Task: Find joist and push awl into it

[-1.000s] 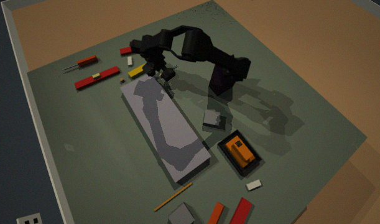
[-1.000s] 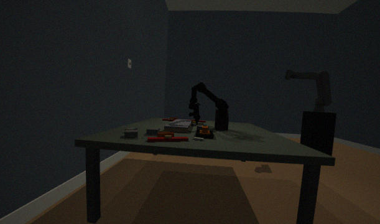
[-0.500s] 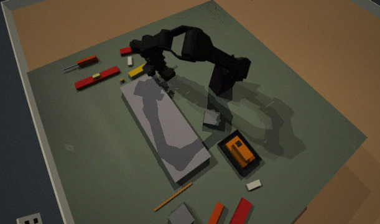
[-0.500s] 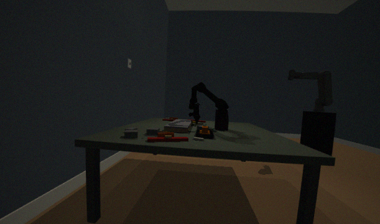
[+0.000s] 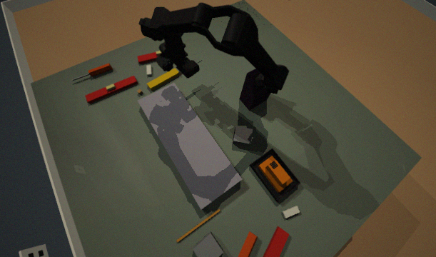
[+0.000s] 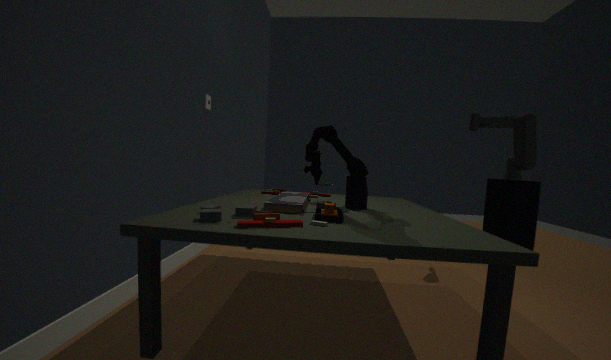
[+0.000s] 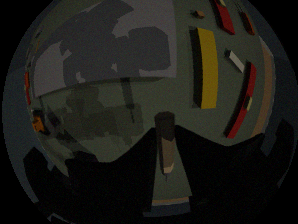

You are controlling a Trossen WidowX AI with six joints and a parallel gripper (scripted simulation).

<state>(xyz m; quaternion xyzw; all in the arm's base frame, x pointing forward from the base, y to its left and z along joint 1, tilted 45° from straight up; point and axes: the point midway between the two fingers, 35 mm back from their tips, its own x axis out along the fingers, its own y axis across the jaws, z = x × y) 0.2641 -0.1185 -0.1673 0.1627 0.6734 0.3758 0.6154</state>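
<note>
My gripper tip is now 50 mm past the pale-handled pointed tool and 10 mm to the left of it. Also, from my gripper tip: yellow bar 90 mm below, 80 mm to the right, 80 mm ahead; then orange stud finder 530 mm to the left, 150 mm behind, 50 mm below; then dark tray 540 mm to the left, 150 mm behind, 90 mm below.
</note>
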